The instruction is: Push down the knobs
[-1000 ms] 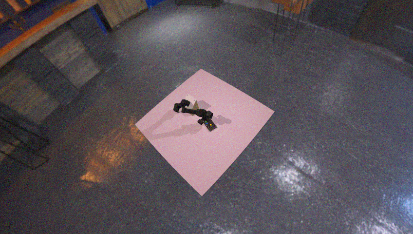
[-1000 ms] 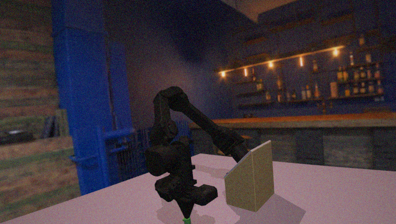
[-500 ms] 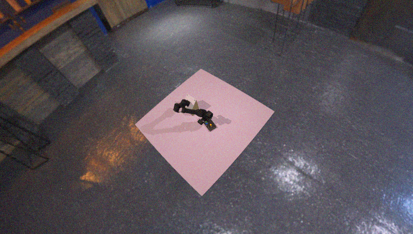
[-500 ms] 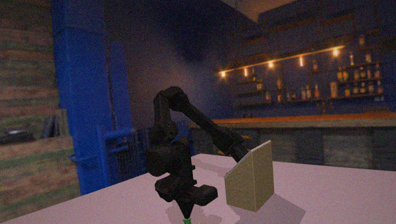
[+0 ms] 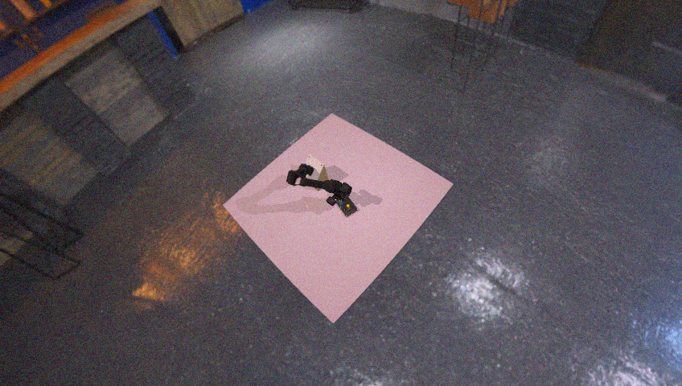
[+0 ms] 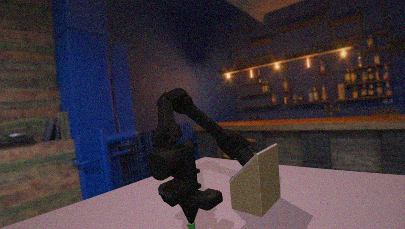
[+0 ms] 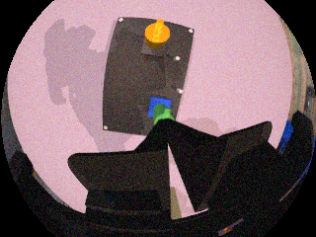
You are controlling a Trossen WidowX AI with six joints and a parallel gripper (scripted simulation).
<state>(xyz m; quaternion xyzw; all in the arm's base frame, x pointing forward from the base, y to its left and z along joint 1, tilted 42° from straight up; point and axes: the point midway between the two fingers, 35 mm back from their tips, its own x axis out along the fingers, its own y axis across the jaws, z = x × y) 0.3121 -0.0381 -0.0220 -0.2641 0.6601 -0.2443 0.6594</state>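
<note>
Right now the orange knob is 80 mm ahead of my gripper tip and 10 mm below it.
</note>
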